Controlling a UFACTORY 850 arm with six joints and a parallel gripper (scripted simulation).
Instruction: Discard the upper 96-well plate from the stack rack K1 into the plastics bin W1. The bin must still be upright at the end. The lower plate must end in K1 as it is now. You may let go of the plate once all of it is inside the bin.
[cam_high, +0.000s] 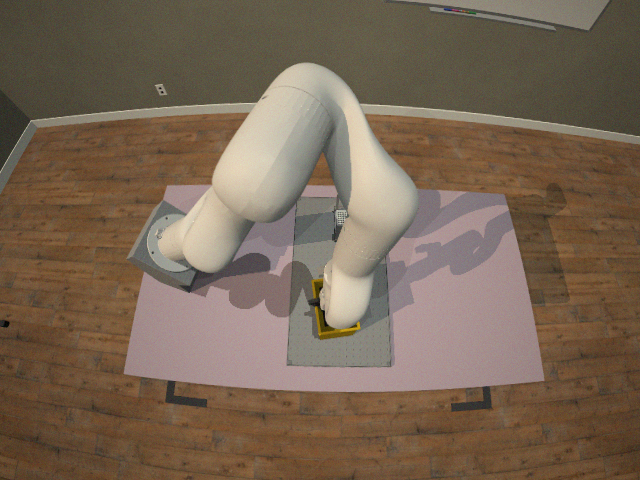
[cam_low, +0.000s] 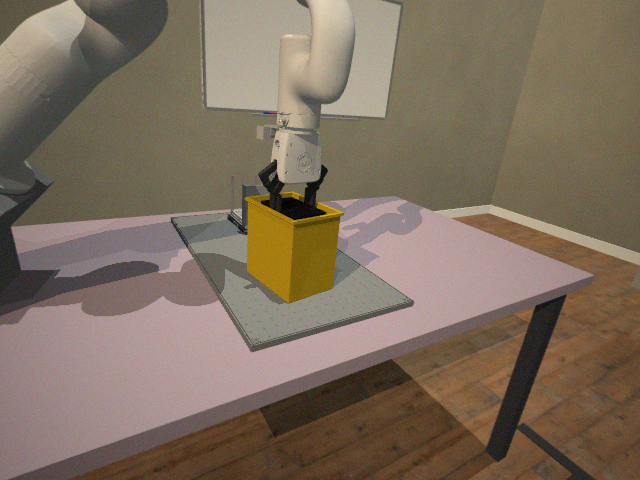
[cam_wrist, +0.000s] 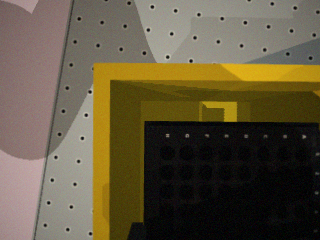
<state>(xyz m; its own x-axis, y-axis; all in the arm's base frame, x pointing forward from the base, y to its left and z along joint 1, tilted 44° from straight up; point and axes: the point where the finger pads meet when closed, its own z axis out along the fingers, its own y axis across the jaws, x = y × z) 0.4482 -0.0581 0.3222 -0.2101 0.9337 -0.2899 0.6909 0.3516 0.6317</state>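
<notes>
My gripper is now 10 mm above the black 96-well plate. Also, from my hand: yellow plastics bin W1 (90 mm below); then light plate (370 mm to the left, 150 mm below).
</notes>
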